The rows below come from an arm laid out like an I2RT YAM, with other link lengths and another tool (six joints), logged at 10 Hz.
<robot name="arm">
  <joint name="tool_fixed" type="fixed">
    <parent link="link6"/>
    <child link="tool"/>
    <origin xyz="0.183 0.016 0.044" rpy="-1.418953 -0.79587 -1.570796"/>
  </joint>
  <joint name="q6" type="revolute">
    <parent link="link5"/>
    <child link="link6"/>
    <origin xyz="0.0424 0 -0.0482" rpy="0 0 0"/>
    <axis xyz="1 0 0"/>
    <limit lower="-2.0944" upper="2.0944"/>
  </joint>
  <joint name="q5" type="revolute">
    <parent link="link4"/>
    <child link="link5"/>
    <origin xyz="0.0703 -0.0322 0.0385" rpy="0 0 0"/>
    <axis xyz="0 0 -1"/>
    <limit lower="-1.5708" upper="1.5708"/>
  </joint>
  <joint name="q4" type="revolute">
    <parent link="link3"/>
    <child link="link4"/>
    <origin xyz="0.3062 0.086 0.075" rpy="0 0 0"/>
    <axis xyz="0 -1 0"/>
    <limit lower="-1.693" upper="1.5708"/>
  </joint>
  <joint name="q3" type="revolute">
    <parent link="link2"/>
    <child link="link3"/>
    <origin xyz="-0.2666 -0.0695 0" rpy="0 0 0"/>
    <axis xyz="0 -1 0"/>
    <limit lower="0" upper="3.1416"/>
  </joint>
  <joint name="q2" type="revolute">
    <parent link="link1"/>
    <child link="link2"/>
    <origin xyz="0.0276 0.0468 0.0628" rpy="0 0 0"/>
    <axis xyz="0 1 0"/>
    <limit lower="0" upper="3.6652"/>
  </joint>
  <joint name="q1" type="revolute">
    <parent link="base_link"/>
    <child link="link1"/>
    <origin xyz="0 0 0.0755" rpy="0 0 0"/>
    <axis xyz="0 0 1"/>
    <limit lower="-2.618" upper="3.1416"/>
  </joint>
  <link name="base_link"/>
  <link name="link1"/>
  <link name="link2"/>
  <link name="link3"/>
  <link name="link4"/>
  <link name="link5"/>
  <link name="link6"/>
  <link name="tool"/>
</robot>
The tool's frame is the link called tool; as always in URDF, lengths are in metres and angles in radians.
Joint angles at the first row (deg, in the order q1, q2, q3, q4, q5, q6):
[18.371 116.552 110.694 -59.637 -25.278 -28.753]
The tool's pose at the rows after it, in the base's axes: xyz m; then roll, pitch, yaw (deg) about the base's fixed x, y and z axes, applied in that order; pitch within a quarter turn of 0, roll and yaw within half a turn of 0:
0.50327, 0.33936, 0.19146, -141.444, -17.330, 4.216
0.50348, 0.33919, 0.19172, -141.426, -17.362, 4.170
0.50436, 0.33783, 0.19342, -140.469, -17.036, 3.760
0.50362, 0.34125, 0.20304, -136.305, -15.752, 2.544
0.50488, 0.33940, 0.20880, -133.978, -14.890, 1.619
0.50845, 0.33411, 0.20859, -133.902, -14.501, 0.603
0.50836, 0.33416, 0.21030, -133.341, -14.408, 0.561
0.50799, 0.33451, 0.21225, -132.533, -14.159, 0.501
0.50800, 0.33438, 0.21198, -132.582, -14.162, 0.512
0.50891, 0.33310, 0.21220, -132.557, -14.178, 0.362
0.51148, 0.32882, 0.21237, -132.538, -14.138, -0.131
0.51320, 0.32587, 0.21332, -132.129, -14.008, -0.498
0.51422, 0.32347, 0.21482, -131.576, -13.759, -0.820
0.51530, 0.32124, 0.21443, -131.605, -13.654, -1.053
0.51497, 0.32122, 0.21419, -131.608, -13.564, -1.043
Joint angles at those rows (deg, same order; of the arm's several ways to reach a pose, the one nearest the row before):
[19.026 116.574 110.694 -59.637 -24.535 -28.841]
[19.005 116.551 110.692 -59.613 -24.534 -28.818]
[18.524 116.575 110.674 -59.615 -25.561 -28.730]
[17.605 116.574 110.672 -59.330 -29.737 -27.660]
[16.688 116.574 110.695 -59.332 -32.162 -27.135]
[16.120 116.574 110.694 -59.396 -32.140 -26.589]
[15.945 116.554 110.697 -59.375 -32.753 -26.611]
[15.727 116.573 110.694 -59.374 -33.648 -26.588]
[15.725 116.575 110.674 -59.375 -33.606 -26.612]
[15.573 116.575 110.697 -59.376 -33.627 -26.611]
[15.093 116.552 110.694 -59.418 -33.649 -26.589]
[14.634 116.552 110.671 -59.416 -34.108 -26.588]
[14.197 116.553 110.695 -59.527 -34.741 -26.566]
[13.956 116.575 110.696 -59.615 -34.741 -26.567]
[13.955 116.575 110.675 -59.682 -34.764 -26.568]

